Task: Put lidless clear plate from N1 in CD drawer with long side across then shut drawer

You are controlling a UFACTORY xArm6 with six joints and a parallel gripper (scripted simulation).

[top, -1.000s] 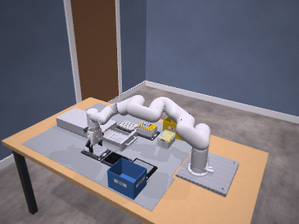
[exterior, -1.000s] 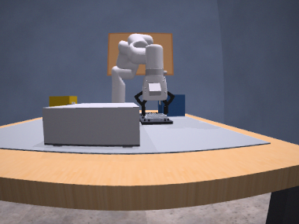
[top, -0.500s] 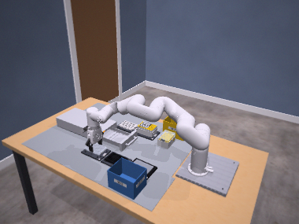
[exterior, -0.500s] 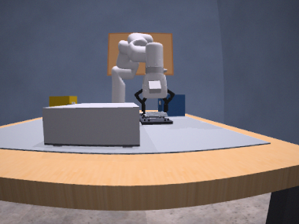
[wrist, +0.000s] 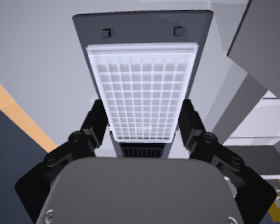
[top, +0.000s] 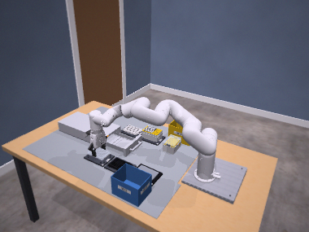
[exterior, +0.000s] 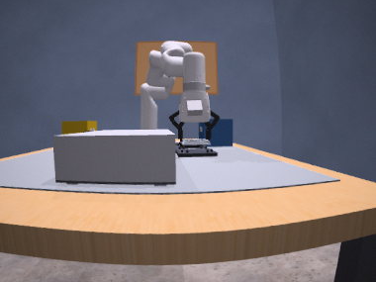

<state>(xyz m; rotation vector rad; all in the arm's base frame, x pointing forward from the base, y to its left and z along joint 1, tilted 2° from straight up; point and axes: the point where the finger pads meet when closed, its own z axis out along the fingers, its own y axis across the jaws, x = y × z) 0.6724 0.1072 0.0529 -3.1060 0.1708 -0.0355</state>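
Now: hand 50 mm above the work nest N1. From my hand the other things lie so: cooler CD: 100 mm ahead, 200 mm to the right, 20 mm below; then drawer: 40 mm behind, 190 mm to the right, 30 mm below; then clear plate: 10 mm below.
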